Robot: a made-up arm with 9 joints. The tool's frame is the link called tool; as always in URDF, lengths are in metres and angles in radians. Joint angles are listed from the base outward.
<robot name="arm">
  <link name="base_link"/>
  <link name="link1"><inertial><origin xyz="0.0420 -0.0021 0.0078"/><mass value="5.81"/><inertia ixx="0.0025" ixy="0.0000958" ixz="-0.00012" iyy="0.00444" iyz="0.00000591" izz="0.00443"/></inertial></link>
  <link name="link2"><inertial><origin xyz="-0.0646 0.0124 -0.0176"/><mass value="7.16"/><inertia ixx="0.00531" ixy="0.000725" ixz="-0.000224" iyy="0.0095" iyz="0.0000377" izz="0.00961"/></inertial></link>
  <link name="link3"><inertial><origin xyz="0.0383 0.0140 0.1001"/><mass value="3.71"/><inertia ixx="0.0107" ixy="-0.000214" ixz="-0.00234" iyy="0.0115" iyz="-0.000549" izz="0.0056"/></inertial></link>
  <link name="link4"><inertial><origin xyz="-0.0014 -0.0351 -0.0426"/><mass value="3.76"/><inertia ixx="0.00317" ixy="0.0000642" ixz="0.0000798" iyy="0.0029" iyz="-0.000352" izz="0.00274"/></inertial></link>
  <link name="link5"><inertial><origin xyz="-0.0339 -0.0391 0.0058"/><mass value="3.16"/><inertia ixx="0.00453" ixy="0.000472" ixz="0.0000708" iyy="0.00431" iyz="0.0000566" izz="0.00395"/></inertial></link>
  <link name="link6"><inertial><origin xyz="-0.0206 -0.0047 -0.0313"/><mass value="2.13"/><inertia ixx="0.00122" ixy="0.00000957" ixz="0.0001" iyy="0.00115" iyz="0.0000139" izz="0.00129"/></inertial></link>
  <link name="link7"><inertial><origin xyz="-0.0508 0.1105 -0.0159"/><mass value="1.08"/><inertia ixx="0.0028" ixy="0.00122" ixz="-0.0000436" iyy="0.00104" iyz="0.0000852" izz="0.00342"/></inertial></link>
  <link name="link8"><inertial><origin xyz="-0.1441 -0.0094 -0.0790"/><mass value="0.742"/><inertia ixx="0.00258" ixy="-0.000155" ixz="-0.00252" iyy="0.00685" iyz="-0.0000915" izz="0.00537"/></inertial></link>
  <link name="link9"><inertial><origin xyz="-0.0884 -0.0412 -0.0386"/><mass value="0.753"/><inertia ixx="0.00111" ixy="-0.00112" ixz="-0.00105" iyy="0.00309" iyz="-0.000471" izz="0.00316"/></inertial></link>
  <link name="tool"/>
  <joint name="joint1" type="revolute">
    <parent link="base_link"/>
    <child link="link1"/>
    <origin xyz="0.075 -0.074 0.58" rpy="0 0 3.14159"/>
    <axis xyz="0 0 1"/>
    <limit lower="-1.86" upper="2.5"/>
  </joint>
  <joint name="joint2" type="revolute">
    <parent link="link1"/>
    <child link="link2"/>
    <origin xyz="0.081 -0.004 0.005" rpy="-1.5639 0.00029 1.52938"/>
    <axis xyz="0 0 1"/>
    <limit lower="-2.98" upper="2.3"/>
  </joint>
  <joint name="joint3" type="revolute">
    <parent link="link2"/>
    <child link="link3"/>
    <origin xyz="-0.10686 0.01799 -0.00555" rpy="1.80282 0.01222 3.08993"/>
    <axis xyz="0 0 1"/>
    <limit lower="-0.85" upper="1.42"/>
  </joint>
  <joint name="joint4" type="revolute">
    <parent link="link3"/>
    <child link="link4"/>
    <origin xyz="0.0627 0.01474 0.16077" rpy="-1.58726 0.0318 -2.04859"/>
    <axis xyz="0 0 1"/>
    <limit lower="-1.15" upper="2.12"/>
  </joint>
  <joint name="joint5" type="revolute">
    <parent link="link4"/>
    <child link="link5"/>
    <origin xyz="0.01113 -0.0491 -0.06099" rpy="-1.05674 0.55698 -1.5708"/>
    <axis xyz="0 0 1"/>
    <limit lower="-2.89" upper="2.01"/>
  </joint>
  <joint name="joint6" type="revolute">
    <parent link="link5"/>
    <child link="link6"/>
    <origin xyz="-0.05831 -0.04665 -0.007" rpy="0.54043 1.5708 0"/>
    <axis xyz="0 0 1"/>
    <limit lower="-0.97" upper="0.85"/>
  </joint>
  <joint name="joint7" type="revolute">
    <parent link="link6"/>
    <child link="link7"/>
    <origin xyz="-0.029 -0.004 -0.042" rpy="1.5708 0 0"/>
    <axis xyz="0 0 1"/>
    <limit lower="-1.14" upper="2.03"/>
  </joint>
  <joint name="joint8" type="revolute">
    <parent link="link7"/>
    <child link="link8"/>
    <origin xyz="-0.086 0.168 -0.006" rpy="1.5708 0 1.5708"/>
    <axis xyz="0 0 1"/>
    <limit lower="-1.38" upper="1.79"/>
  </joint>
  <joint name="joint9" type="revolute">
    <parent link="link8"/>
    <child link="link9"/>
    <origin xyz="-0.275 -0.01 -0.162" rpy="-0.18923 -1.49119 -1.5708"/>
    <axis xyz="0 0 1"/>
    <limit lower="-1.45" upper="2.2"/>
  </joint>
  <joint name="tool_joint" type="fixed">
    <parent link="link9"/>
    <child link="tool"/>
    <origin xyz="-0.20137 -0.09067 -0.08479" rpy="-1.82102 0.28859 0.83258"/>
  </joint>
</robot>
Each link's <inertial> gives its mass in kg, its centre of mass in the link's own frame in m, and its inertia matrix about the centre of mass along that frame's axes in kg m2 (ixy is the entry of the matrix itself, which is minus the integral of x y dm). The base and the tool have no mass. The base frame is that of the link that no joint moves.
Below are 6 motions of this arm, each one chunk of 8 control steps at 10 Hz.
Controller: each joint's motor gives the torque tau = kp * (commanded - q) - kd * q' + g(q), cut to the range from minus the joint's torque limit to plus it. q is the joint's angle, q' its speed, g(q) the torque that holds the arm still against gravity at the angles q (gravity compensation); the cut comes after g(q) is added. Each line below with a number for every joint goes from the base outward.
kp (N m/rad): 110 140 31 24 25 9.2 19 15 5
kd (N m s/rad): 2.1 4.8 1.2 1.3 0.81 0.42 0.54 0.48 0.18
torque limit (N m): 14 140 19 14 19 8.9 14 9.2 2.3
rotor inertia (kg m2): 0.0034 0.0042 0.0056 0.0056 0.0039 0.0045 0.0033 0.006 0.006
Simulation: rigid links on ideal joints. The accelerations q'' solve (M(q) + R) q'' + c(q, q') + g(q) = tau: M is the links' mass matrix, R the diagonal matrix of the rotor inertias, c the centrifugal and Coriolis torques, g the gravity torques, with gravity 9.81 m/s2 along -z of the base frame. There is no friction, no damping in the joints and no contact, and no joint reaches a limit. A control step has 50 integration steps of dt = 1/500 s. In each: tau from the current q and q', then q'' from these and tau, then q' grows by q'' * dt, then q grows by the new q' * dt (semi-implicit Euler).
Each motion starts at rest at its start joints. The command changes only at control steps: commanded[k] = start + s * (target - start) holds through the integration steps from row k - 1 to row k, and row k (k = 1, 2, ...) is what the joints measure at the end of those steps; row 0 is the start. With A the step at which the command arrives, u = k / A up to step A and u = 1 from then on. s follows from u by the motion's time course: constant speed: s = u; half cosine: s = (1 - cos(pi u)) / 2; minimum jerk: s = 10 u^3 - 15 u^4 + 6 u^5; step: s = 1 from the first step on.
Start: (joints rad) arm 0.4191 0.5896 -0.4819 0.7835 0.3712 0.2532 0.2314 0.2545 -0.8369
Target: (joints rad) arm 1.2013 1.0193 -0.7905 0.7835 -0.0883 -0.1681 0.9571 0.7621 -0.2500
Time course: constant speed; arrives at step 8
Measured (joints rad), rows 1 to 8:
1: 0.4639 0.6228 -0.4824 0.7438 0.3466 0.2876 0.3029 0.2849 -0.7865
2: 0.5743 0.6991 -0.4999 0.7302 0.2882 0.3545 0.4020 0.3284 -0.6961
3: 0.7191 0.7755 -0.5477 0.7482 0.2301 0.3693 0.5073 0.3942 -0.6131
4: 0.8655 0.8275 -0.6234 0.7695 0.1711 0.2789 0.5963 0.4970 -0.5410
5: 0.9915 0.8700 -0.7039 0.7669 0.0938 0.1174 0.6678 0.6214 -0.4741
6: 1.0842 0.9222 -0.7504 0.7506 -0.0120 -0.0503 0.7514 0.7288 -0.3934
7: 1.1467 0.9833 -0.7665 0.7475 -0.1121 -0.1886 0.8544 0.7964 -0.2951
8: 1.2083 1.0370 -0.7849 0.7555 -0.1715 -0.2763 0.9568 0.8361 -0.2079

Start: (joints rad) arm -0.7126 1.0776 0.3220 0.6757 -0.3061 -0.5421 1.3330 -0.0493 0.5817
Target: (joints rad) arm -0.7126 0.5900 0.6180 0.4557 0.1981 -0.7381 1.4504 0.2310 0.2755
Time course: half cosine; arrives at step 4
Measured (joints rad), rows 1 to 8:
1: -0.7061 1.0301 0.3539 0.6456 -0.2410 -0.5632 1.3419 0.0073 0.5199
2: -0.6991 0.8664 0.4484 0.5675 -0.0673 -0.6063 1.3717 0.1359 0.3890
3: -0.7172 0.6390 0.5760 0.4706 0.1443 -0.6533 1.4074 0.2239 0.2762
4: -0.7412 0.5000 0.6656 0.3982 0.2775 -0.6930 1.4313 0.1920 0.2404
5: -0.7273 0.5158 0.6557 0.4152 0.2927 -0.7271 1.4731 0.1591 0.2874
6: -0.6989 0.6016 0.5966 0.4872 0.2419 -0.7646 1.5046 0.1909 0.3244
7: -0.6891 0.6371 0.5780 0.5155 0.1983 -0.7875 1.4924 0.2165 0.3097
8: -0.7024 0.6043 0.6018 0.4852 0.1920 -0.7720 1.4598 0.2308 0.2841

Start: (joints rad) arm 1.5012 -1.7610 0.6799 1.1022 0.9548 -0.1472 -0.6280 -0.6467 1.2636
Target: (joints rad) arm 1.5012 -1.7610 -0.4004 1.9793 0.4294 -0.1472 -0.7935 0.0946 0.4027
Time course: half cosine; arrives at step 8
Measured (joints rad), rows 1 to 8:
1: 1.5052 -1.7636 0.6475 1.1230 0.9303 -0.1205 -0.6277 -0.6263 1.2416
2: 1.5174 -1.7686 0.5474 1.1902 0.8642 -0.0614 -0.6352 -0.5687 1.1654
3: 1.5308 -1.7707 0.3805 1.3085 0.7744 -0.0098 -0.6621 -0.4805 1.0232
4: 1.5290 -1.7666 0.1585 1.4692 0.6860 0.0083 -0.7127 -0.3644 0.8229
5: 1.5010 -1.7566 -0.0903 1.6410 0.6179 -0.0107 -0.7879 -0.2178 0.5922
6: 1.4628 -1.7447 -0.3003 1.7830 0.5553 -0.0711 -0.8646 -0.0403 0.3901
7: 1.4528 -1.7395 -0.3976 1.8945 0.4770 -0.1937 -0.8762 0.1294 0.3079
8: 1.4833 -1.7481 -0.3933 1.9909 0.4335 -0.3294 -0.8072 0.2133 0.3722

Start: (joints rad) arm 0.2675 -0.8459 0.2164 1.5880 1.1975 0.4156 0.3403 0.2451 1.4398
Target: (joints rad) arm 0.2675 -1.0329 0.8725 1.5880 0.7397 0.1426 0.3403 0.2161 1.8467
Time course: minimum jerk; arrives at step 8
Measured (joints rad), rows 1 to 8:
1: 0.2673 -0.8479 0.2226 1.5887 1.1943 0.4171 0.3347 0.2419 1.4431
2: 0.2671 -0.8600 0.2594 1.5905 1.1738 0.4219 0.3098 0.2258 1.4635
3: 0.2688 -0.8888 0.3468 1.5868 1.1185 0.4181 0.2847 0.1991 1.5127
4: 0.2705 -0.9333 0.4902 1.5745 1.0195 0.3919 0.2937 0.1677 1.5883
5: 0.2690 -0.9832 0.6730 1.5658 0.8872 0.3435 0.3502 0.1437 1.6713
6: 0.2677 -1.0267 0.8470 1.5816 0.7562 0.2638 0.4235 0.1574 1.7491
7: 0.2703 -1.0529 0.9523 1.6174 0.6693 0.1275 0.4544 0.2314 1.8215
8: 0.2713 -1.0510 0.9652 1.6356 0.6479 -0.0236 0.4034 0.3261 1.8735

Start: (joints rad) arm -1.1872 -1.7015 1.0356 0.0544 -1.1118 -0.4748 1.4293 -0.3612 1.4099
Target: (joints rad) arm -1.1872 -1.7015 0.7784 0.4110 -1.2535 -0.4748 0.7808 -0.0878 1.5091
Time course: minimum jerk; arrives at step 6
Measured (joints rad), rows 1 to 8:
1: -1.1876 -1.7022 1.0271 0.0666 -1.1117 -0.4783 1.4065 -0.3582 1.4155
2: -1.1894 -1.7042 0.9845 0.1268 -1.1172 -0.4906 1.2921 -0.3377 1.4381
3: -1.1912 -1.7039 0.9117 0.2278 -1.1501 -0.4943 1.0952 -0.2757 1.4581
4: -1.1911 -1.7005 0.8351 0.3309 -1.2152 -0.4776 0.8987 -0.1607 1.4636
5: -1.1882 -1.6955 0.7850 0.3910 -1.2828 -0.4613 0.7878 -0.0382 1.4809
6: -1.1822 -1.6929 0.7742 0.3914 -1.3156 -0.4724 0.7650 0.0167 1.5133
7: -1.1757 -1.6983 0.7746 0.3800 -1.3044 -0.5036 0.7636 -0.0063 1.5225
8: -1.1745 -1.7060 0.7767 0.3849 -1.2702 -0.5166 0.7710 -0.0652 1.5046

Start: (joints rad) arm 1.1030 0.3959 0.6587 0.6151 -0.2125 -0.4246 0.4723 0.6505 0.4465
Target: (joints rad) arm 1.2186 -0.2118 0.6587 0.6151 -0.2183 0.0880 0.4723 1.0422 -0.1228
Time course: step
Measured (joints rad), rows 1 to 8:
1: 1.0801 -0.0182 0.4724 0.7158 -0.2351 -0.2550 0.6890 1.1124 0.1912
2: 1.3614 -0.3422 0.6517 0.6763 -0.1054 -0.0883 0.5451 0.9826 -0.0962
3: 1.5842 -0.3756 0.7128 0.6549 -0.0266 0.2750 0.4647 0.8967 -0.1977
4: 1.3509 -0.3326 0.7016 0.5403 -0.1386 0.2755 0.3393 1.0971 -0.2189
5: 1.1201 -0.1612 0.6687 0.4450 -0.2737 0.1481 0.3021 1.2354 -0.1596
6: 1.1335 -0.0871 0.6447 0.4740 -0.3180 0.2266 0.3738 1.2291 -0.1378
7: 1.2086 -0.1783 0.6698 0.5902 -0.2320 0.2457 0.4822 1.1066 -0.1443
8: 1.2534 -0.2650 0.6796 0.6802 -0.1448 0.1301 0.5381 0.9318 -0.1122

